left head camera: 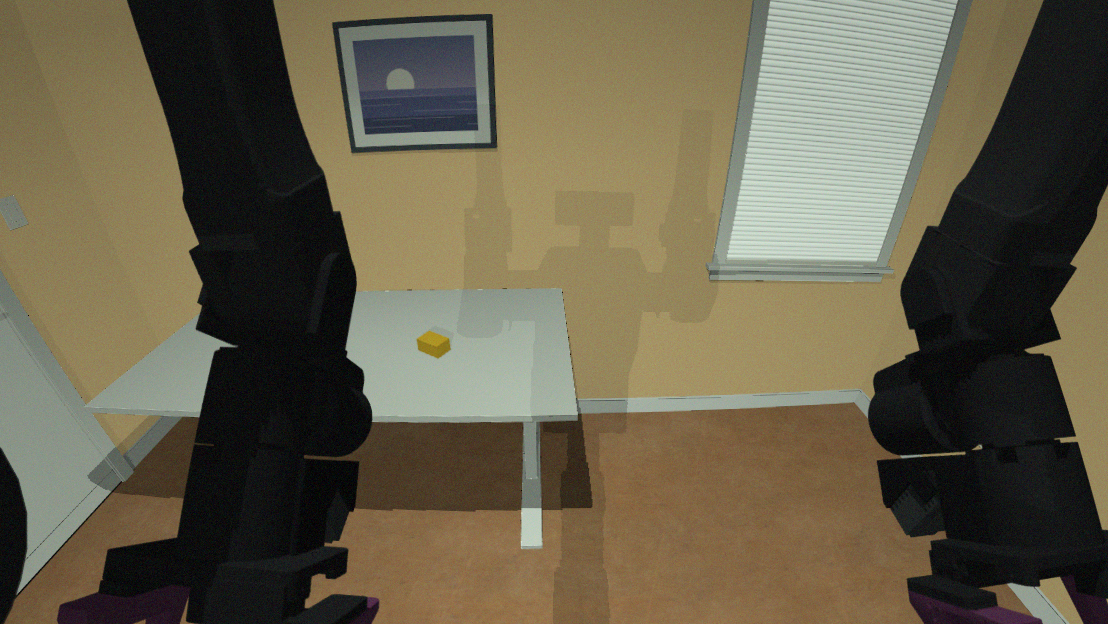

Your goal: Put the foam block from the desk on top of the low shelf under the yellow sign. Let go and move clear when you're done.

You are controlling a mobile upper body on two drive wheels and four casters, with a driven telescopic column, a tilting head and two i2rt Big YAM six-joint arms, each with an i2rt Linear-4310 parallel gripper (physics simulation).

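Observation:
A yellow foam block lies on the white desk, right of the left arm in the picture. My left gripper is at the bottom left of the view, in front of the desk and well apart from the block. Its purple-tipped fingers stand wide apart, open, and are partly cut off by the lower edge. My right gripper is at the bottom right, far from the desk, also open and partly cut off. The low shelf and the yellow sign do not show in this view.
The desk stands by the back wall, with a white leg under its right part. A framed picture and a window with blinds are on the wall. A white door is at the far left. The left arm hides part of the desk.

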